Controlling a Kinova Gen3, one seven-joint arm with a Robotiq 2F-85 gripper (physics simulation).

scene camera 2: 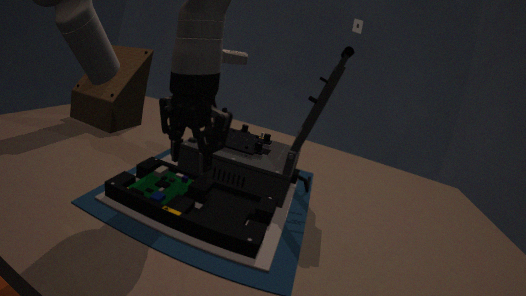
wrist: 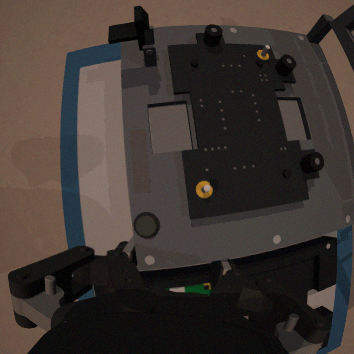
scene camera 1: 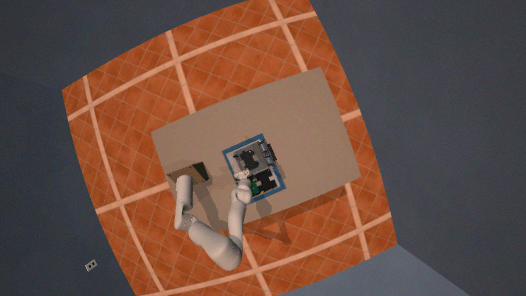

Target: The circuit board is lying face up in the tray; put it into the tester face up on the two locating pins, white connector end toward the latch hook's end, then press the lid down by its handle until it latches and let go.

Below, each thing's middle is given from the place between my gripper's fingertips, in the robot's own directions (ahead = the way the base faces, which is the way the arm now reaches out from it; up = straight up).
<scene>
Right now my hand is 80 mm to the left of the green circuit board (scene camera 2: 161,185) and 10 mm short of it. Round my hand: black pin plate (scene camera 2: 243,141) (100 mm to the left, 40 mm ahead, 40 mm above); then latch hook (wrist: 133,30) (140 mm to the left, 60 mm above, 40 mm behind); then tester lid (scene camera 2: 331,83) (160 mm ahead, 160 mm above, 120 mm to the left).
</scene>
